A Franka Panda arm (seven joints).
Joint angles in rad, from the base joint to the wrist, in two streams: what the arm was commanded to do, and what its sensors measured. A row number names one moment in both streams.
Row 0, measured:
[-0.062, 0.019, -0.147, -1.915, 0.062, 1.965, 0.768]
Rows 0 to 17, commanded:
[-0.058, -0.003, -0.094, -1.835, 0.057, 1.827, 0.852]
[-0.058, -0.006, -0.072, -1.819, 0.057, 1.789, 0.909]
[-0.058, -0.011, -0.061, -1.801, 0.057, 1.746, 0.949]
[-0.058, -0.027, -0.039, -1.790, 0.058, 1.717, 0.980]
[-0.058, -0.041, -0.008, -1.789, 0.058, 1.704, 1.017]
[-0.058, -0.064, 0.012, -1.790, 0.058, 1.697, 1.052]
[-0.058, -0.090, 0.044, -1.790, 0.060, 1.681, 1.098]
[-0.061, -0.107, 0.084, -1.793, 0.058, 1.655, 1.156]
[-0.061, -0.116, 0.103, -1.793, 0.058, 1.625, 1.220]
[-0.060, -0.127, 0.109, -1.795, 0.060, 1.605, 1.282]
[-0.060, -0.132, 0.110, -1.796, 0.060, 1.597, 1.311]
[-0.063, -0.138, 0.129, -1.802, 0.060, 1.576, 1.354]
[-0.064, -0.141, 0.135, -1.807, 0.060, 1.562, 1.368]
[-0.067, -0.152, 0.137, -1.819, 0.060, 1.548, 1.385]
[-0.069, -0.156, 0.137, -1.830, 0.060, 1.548, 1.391]
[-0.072, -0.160, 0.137, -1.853, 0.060, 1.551, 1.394]
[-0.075, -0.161, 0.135, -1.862, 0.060, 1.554, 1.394]
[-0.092, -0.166, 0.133, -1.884, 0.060, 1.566, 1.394]
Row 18, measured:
[-0.052, -0.141, 0.126, -1.816, 0.063, 1.560, 1.374]
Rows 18 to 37, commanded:
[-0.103, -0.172, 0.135, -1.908, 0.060, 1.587, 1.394]
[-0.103, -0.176, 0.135, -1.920, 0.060, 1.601, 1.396]
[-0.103, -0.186, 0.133, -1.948, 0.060, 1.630, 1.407]
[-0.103, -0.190, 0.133, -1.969, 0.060, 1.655, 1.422]
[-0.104, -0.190, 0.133, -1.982, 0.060, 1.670, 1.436]
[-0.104, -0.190, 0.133, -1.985, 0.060, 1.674, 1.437]
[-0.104, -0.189, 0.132, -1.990, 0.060, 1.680, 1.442]
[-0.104, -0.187, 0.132, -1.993, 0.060, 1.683, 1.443]
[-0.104, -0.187, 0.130, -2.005, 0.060, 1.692, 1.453]
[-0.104, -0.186, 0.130, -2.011, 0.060, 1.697, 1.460]
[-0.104, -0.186, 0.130, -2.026, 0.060, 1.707, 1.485]
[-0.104, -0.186, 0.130, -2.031, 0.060, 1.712, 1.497]
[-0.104, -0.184, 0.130, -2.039, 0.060, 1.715, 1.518]
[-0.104, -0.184, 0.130, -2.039, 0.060, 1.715, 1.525]
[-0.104, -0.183, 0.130, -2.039, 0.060, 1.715, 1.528]
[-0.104, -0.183, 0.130, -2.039, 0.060, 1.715, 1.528]
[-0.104, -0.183, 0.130, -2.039, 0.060, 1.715, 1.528]
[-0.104, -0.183, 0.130, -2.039, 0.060, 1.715, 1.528]
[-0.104, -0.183, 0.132, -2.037, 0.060, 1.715, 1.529]
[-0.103, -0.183, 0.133, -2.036, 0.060, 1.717, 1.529]
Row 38, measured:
[-0.097, -0.158, 0.123, -2.018, 0.063, 1.700, 1.509]
